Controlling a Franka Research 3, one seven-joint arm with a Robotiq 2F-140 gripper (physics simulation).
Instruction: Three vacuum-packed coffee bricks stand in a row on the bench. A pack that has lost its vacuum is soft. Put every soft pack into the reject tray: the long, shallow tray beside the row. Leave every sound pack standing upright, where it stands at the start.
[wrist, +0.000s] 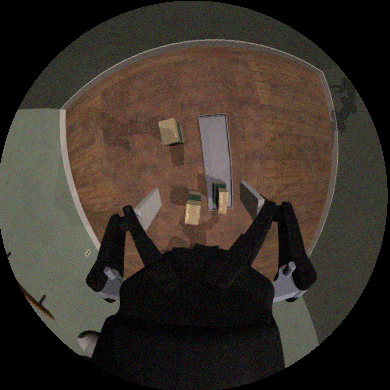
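One coffee brick (170, 132), tan with a dark green edge, stands on the bench left of the tray's far part. A second brick (193, 210), tan with a green band, stands nearer, left of the tray's near end. A third brick (222, 200), tan and dark green, is at the near end of the long, shallow grey reject tray (214, 145), within its outline. My gripper (198, 192) is wide open and empty, high above the bench; the two nearer bricks show between its fingers. Whether any pack is soft cannot be told from this view.
The brown wooden bench top (280, 125) has a pale raised rim (215, 42) around its edge. Shadows of the arm and bricks fall on the wood. Green-grey floor lies beyond the rim at the left, with a round pale object (89, 341) at the lower left.
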